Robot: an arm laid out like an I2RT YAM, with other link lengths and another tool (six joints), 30 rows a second.
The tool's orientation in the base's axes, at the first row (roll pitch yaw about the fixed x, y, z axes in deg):
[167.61, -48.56, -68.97]
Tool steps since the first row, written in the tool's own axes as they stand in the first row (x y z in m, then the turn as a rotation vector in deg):
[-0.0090, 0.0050, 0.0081, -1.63, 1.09, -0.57]
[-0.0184, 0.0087, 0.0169, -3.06, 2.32, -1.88]
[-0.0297, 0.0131, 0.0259, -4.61, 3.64, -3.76]
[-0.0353, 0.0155, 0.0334, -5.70, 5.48, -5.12]
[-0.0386, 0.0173, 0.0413, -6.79, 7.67, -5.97]
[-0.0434, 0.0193, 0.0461, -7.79, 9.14, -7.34]
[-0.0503, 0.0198, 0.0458, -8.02, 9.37, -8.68]
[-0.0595, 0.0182, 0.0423, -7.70, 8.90, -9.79]
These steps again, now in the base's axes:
[-0.0065, -0.0016, -0.0113, -1.48, 1.22, -0.70]
[-0.0117, -0.0032, -0.0235, -3.09, 2.86, -0.75]
[-0.0181, -0.0040, -0.0371, -4.86, 4.98, -0.51]
[-0.0213, -0.0067, -0.0459, -6.99, 6.32, -0.19]
[-0.0234, -0.0110, -0.0532, -9.42, 7.20, -0.14]
[-0.0261, -0.0121, -0.0596, -11.17, 8.56, 0.20]
[-0.0283, -0.0077, -0.0645, -11.53, 9.68, 0.93]
[-0.0291, 0.0009, -0.0694, -11.07, 10.42, 1.82]

